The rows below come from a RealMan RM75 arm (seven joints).
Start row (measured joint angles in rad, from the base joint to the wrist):
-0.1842, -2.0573, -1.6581, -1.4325, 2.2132, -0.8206, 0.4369
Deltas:
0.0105, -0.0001, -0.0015, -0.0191, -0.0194, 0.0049, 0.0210
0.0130, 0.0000, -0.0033, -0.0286, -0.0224, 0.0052, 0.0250
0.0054, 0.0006, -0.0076, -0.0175, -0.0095, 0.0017, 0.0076
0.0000, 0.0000, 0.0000, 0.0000, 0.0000, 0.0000, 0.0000
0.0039, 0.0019, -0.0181, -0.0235, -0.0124, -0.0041, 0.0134
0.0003, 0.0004, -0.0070, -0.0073, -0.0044, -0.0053, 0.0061
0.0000, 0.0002, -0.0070, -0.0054, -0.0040, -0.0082, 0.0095
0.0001, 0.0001, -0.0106, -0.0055, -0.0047, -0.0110, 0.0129
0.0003, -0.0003, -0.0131, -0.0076, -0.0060, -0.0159, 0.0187
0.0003, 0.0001, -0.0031, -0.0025, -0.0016, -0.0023, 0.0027
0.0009, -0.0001, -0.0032, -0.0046, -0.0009, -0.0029, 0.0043
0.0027, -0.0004, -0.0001, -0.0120, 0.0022, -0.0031, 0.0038
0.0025, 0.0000, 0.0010, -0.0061, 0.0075, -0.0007, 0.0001
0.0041, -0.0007, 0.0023, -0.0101, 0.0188, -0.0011, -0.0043
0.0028, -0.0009, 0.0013, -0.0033, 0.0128, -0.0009, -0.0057
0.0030, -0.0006, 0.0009, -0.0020, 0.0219, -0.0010, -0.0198
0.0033, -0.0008, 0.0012, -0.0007, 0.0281, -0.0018, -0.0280
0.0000, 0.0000, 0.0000, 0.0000, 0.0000, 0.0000, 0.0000
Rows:
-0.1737, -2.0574, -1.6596, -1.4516, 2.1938, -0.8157, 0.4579
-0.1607, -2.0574, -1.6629, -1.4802, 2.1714, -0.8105, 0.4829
-0.1553, -2.0568, -1.6705, -1.4977, 2.1619, -0.8088, 0.4905
-0.1553, -2.0568, -1.6705, -1.4977, 2.1619, -0.8088, 0.4905
-0.1514, -2.0549, -1.6886, -1.5212, 2.1495, -0.8129, 0.5039
-0.1511, -2.0545, -1.6956, -1.5285, 2.1451, -0.8182, 0.5100
-0.1511, -2.0543, -1.7026, -1.5339, 2.1411, -0.8264, 0.5195
-0.1510, -2.0542, -1.7132, -1.5394, 2.1364, -0.8374, 0.5324
-0.1507, -2.0545, -1.7263, -1.5470, 2.1304, -0.8533, 0.5511
-0.1504, -2.0544, -1.7294, -1.5495, 2.1288, -0.8556, 0.5538
-0.1495, -2.0545, -1.7326, -1.5541, 2.1279, -0.8585, 0.5581
-0.1468, -2.0549, -1.7327, -1.5661, 2.1301, -0.8616, 0.5619
-0.1443, -2.0549, -1.7317, -1.5722, 2.1376, -0.8623, 0.5620
-0.1402, -2.0556, -1.7294, -1.5823, 2.1564, -0.8634, 0.5577
-0.1374, -2.0565, -1.7281, -1.5856, 2.1692, -0.8643, 0.5520
-0.1344, -2.0571, -1.7272, -1.5876, 2.1911, -0.8653, 0.5322
-0.1311, -2.0579, -1.7260, -1.5883, 2.2192, -0.8671, 0.5042
-0.1311, -2.0579, -1.7260, -1.5883, 2.2192, -0.8671, 0.5042

